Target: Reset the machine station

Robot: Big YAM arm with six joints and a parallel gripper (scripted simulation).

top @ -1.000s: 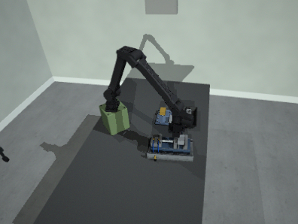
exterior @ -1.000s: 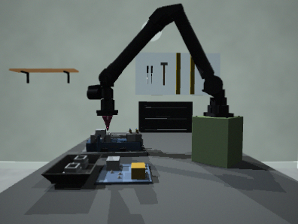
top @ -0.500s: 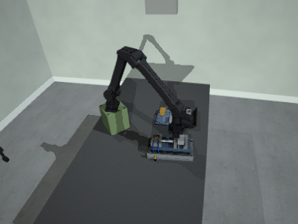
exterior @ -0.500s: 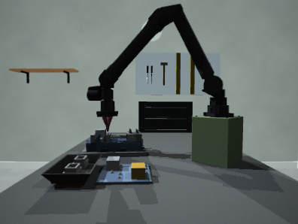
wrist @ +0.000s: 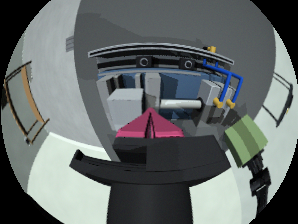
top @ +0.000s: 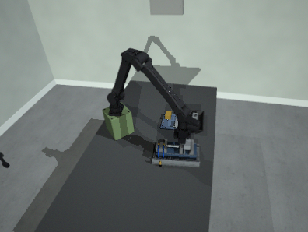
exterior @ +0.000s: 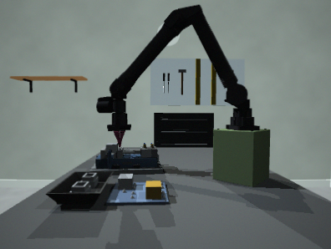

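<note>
Right now the gray aluminum blank is 3 cm ahead of my hand and 1 cm below it. From my hand the other things lie so: vise 3 cm behind, 7 cm below; yellow brass blank 11 cm behind, 39 cm to the left, 8 cm below.
</note>
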